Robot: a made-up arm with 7 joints. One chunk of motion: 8 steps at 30 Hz.
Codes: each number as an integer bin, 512 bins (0 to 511) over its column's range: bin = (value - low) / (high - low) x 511, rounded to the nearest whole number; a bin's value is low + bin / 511 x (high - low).
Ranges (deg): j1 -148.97..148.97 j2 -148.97..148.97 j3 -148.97..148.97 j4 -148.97..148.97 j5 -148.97..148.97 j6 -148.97..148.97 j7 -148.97..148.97
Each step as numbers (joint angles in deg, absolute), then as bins.
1 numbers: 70.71 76.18 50.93 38.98 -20.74 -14.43 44.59
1 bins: 377 386 343 322 220 231 332
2 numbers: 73.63 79.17 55.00 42.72 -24.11 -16.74 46.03
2 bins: 382 391 350 329 214 227 334
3 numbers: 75.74 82.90 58.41 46.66 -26.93 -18.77 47.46
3 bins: 385 398 356 336 209 223 337
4 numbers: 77.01 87.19 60.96 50.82 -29.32 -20.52 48.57
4 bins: 388 405 360 343 205 220 339
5 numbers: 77.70 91.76 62.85 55.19 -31.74 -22.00 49.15
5 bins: 389 413 363 350 201 218 340
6 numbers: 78.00 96.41 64.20 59.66 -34.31 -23.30 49.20
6 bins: 389 421 366 358 197 216 340
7 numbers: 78.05 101.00 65.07 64.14 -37.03 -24.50 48.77
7 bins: 389 429 367 366 192 213 339
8 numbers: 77.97 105.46 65.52 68.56 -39.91 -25.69 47.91
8 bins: 389 436 368 373 187 211 338
